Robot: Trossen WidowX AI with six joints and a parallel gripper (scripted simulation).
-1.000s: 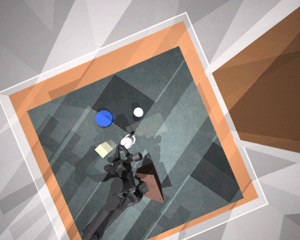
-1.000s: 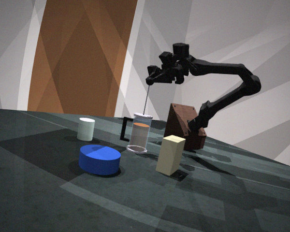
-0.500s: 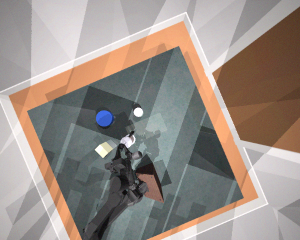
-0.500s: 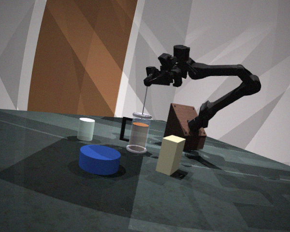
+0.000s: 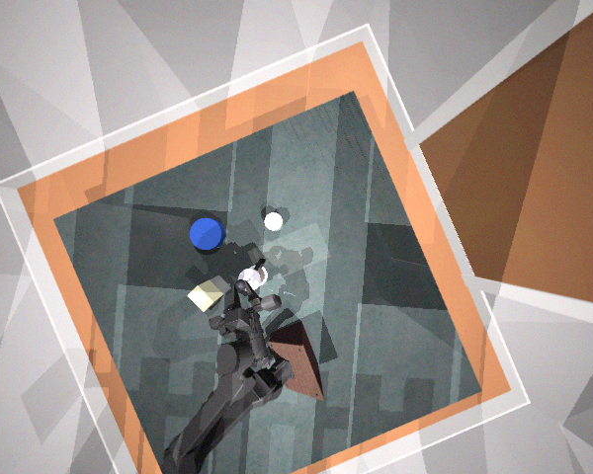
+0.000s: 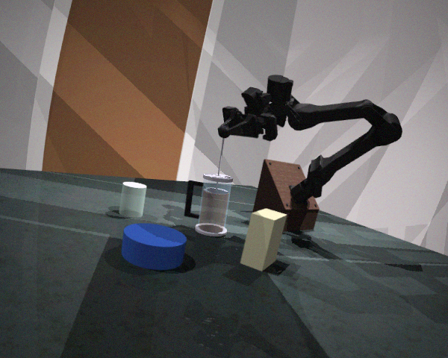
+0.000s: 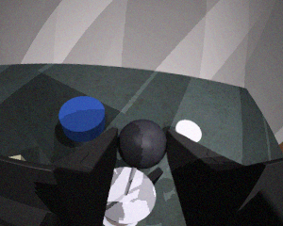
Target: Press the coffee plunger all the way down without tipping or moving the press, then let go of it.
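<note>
The glass coffee press lies 130 mm below my gripper tip and 10 mm to the right of it. Round my gripper tip: cream block (200 mm below, 190 mm to the left, 30 mm behind).
</note>
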